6 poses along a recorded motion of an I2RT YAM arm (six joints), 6.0 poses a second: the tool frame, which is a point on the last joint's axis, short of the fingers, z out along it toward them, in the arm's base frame.
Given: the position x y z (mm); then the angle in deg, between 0 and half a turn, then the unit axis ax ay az.
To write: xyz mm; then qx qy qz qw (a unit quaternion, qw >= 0). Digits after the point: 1 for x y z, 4 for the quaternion.
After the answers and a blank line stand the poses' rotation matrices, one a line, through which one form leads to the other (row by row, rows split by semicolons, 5 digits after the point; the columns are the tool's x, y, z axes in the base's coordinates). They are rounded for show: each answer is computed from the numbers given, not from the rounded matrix.
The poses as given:
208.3, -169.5, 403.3, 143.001, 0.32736, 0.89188, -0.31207
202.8, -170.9, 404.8, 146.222, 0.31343, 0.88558, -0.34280
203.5, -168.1, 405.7, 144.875, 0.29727, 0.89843, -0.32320
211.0, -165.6, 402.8, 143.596, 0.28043, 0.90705, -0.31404
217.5, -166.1, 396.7, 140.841, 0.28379, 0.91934, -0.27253
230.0, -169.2, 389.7, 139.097, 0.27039, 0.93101, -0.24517
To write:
208.3, -169.5, 403.3, 0.3104, 0.8458, -0.2959, 0.3173
202.8, -170.9, 404.8, 0.2999, 0.8474, -0.3280, 0.2905
203.5, -168.1, 405.7, 0.2834, 0.8566, -0.3081, 0.3017
211.0, -165.6, 402.8, 0.2664, 0.8617, -0.2983, 0.3124
217.5, -166.1, 396.7, 0.2674, 0.8662, -0.2568, 0.3351
230.0, -169.2, 389.7, 0.2533, 0.8723, -0.2297, 0.3494

-0.60590 0.71295 0.35299; 0.33734 0.63208 -0.69762; -0.72048 -0.30361 -0.62348
-0.65130 0.69887 0.29561; 0.31769 0.60492 -0.73017; -0.68911 -0.38165 -0.61601
-0.65725 0.67147 0.34226; 0.29956 0.64946 -0.69890; -0.69158 -0.35683 -0.62801
-0.66292 0.64546 0.37936; 0.27271 0.68007 -0.68054; -0.69726 -0.34768 -0.62686
-0.63241 0.63530 0.44323; 0.29111 0.72515 -0.62403; -0.71785 -0.26562 -0.64353
-0.62745 0.60254 0.49321; 0.28147 0.76609 -0.57782; -0.72600 -0.22373 -0.65028

